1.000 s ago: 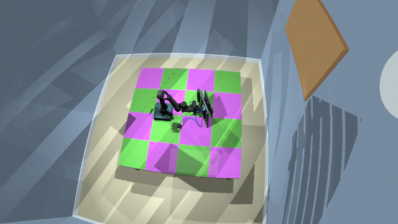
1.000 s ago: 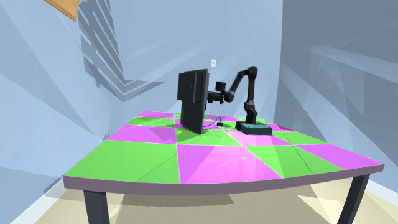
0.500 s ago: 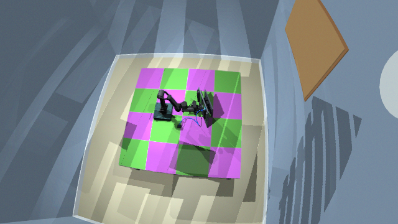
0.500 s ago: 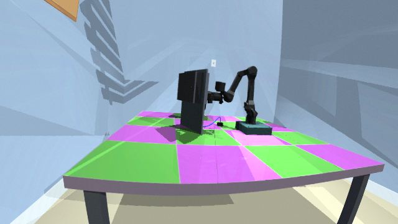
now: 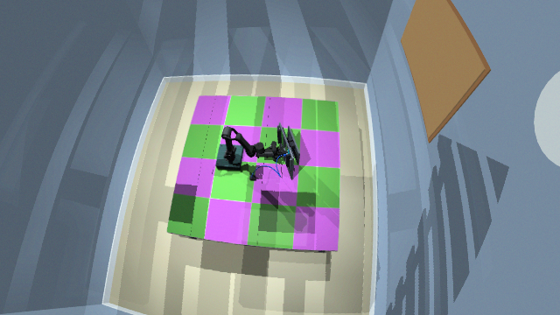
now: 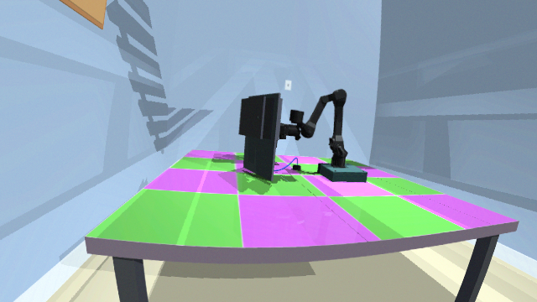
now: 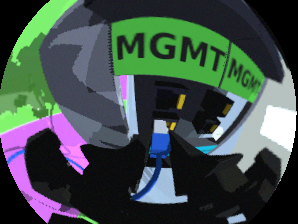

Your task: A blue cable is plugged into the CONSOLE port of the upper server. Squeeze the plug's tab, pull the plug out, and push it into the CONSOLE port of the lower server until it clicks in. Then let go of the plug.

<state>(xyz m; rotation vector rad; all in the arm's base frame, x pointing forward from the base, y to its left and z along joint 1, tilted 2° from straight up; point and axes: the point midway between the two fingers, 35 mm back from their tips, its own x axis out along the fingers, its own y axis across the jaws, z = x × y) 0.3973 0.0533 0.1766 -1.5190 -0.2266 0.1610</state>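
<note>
My gripper tip is right at the blue plug. Also, from my gripper tip: small black block: 230 mm behind, 170 mm to the right, 210 mm below.
</note>
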